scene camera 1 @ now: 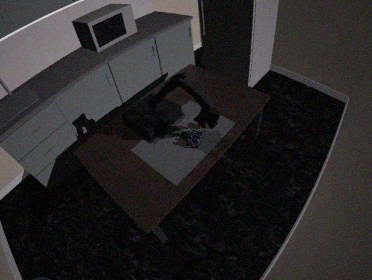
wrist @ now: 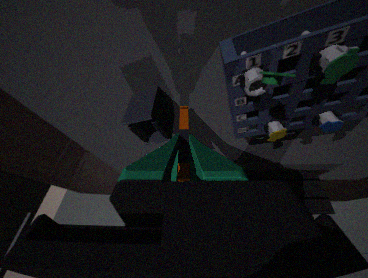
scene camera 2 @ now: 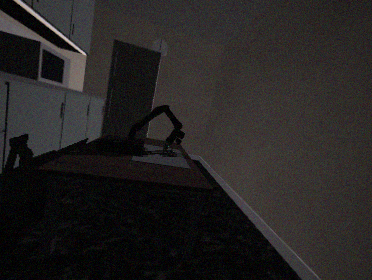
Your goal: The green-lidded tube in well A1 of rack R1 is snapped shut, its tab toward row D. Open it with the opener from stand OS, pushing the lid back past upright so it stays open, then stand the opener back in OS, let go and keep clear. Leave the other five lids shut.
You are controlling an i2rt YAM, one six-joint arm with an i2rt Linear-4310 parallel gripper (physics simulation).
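Frame: origin at the arm's base, x right, y ahead, z up, level; centimetres.
Seen in the pictures: gripper, fingertip midpoint: [scene camera 1: 199, 124] [wrist: 184, 138] [scene camera 2: 165, 147]; arm's base at its link origin: [scene camera 1: 155, 112] [scene camera 2: 131, 140].
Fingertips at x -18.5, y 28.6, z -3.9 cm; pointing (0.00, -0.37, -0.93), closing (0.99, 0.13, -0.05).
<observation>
Pixels of each thing's top centre, then the offset from my fingertips to it. "spot": a spot on its surface instead. Level surfaces: height alone.
- orange opener at its top centre: [wrist: 181, 184] dx +0.0, dy +0.3, dz +4.4 cm
- blue rack R1 at its top centre: [wrist: 360, 118] [scene camera 1: 195, 134] [scene camera 2: 171, 149] dx +9.4, dy +6.8, dz +1.7 cm
- well A1 at a spot on its surface: [wrist: 253, 82] spot: dx +3.5, dy +6.6, dz -0.4 cm
- green-lidded tube at its top centre: [wrist: 340, 68] dx +6.9, dy +8.5, dz +0.3 cm
- grey mat at its surface level: dz -3.9 cm
- yellow-lidded tube at its top centre: [wrist: 277, 136] dx +8.0, dy +2.5, dz +0.3 cm
- blue-lidded tube at its top centre: [wrist: 331, 127] dx +11.3, dy +4.4, dz +0.3 cm
- table at its surface level: dz -4.2 cm
In the wrist view my gripper [wrist: 184, 138] with green fingers is shut on the orange opener [wrist: 184, 118], whose tip sticks out ahead just right of the dark stand OS [wrist: 151, 104]. The blue rack R1 [wrist: 228, 51] [scene camera 1: 195, 138] lies to the right. The white tube in well A1 [wrist: 253, 82] has its green lid [wrist: 275, 76] swung open, edge-on, past upright. Another green-lidded tube [wrist: 337, 61] stands at column 3 with its lid shut. In the scene views the arm [scene camera 1: 192, 93] [scene camera 2: 156, 113] bends down over the grey mat [scene camera 1: 167, 162] beside the rack.
A yellow-lidded tube [wrist: 275, 131] and a blue-lidded tube [wrist: 329, 122] stand in row D. A dark box [scene camera 1: 150, 117] sits on the table [scene camera 1: 120, 178] behind the mat. Cabinets with a microwave [scene camera 1: 104, 26] line the far wall.
</observation>
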